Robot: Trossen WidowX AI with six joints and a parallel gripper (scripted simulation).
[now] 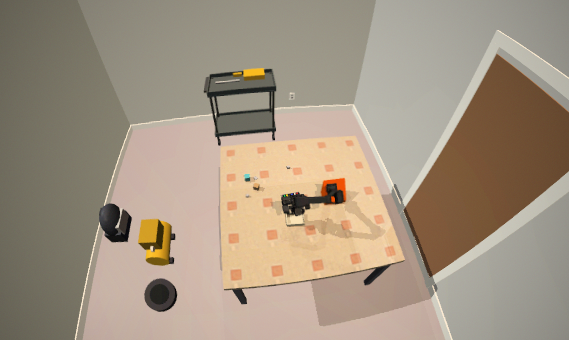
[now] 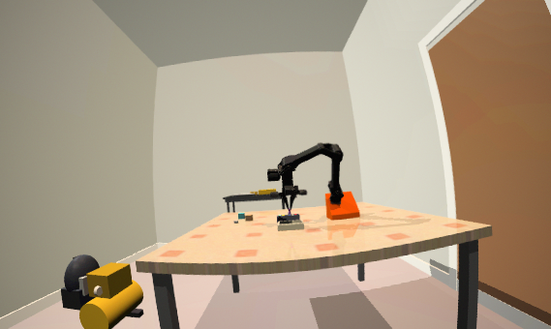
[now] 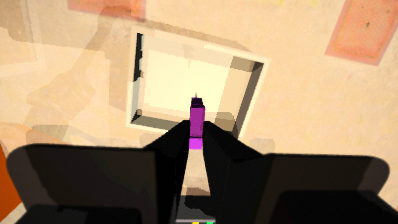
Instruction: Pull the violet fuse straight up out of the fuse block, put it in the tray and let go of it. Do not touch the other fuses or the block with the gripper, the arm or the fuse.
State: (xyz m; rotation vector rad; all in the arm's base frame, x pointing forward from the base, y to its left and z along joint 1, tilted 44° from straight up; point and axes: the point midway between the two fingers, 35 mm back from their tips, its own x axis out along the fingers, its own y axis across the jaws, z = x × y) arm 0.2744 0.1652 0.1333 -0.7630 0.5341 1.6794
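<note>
Now: the white tray 9 cm below my gripper tip. Round my gripper tip: violet fuse: 1 cm below; blue fuse: 1 cm ahead, 19 cm to the right, 7 cm below; yellow fuse: 5 cm ahead, 19 cm to the right, 7 cm below.
</note>
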